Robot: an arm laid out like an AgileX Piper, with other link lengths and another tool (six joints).
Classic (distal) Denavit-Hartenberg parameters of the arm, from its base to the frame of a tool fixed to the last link. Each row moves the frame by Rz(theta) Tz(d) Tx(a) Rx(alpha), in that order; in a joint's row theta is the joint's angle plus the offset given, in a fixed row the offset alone. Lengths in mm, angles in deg.
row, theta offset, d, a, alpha
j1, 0, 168.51, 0, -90
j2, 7.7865, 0, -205.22, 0
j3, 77.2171, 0, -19.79, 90
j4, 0, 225.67, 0, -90
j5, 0, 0, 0, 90
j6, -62, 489.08, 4.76, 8.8
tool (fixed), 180, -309.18, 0, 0
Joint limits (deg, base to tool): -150..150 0..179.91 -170..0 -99.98..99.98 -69.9..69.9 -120..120
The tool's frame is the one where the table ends.
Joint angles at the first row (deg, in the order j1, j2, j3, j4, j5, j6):
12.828, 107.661, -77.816, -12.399, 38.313, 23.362
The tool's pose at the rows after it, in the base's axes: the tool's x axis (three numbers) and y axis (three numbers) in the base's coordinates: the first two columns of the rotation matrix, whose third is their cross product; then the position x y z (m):
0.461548 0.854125 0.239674 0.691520 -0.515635 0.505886 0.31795 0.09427 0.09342
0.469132 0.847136 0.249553 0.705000 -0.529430 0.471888 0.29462 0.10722 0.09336
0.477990 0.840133 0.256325 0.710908 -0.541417 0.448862 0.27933 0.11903 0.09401
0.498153 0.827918 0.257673 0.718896 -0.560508 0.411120 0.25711 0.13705 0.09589
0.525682 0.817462 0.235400 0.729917 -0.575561 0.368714 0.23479 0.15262 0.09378
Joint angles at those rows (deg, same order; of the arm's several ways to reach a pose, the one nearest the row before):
14.578, 103.239, -71.642, -9.345, 38.033, 23.821
17.201, 99.245, -66.482, -8.275, 38.234, 26.203
19.791, 96.912, -63.736, -8.072, 38.763, 29.179
24.119, 94.158, -60.979, -7.960, 40.651, 34.390
28.520, 92.941, -59.233, -7.934, 43.243, 39.803

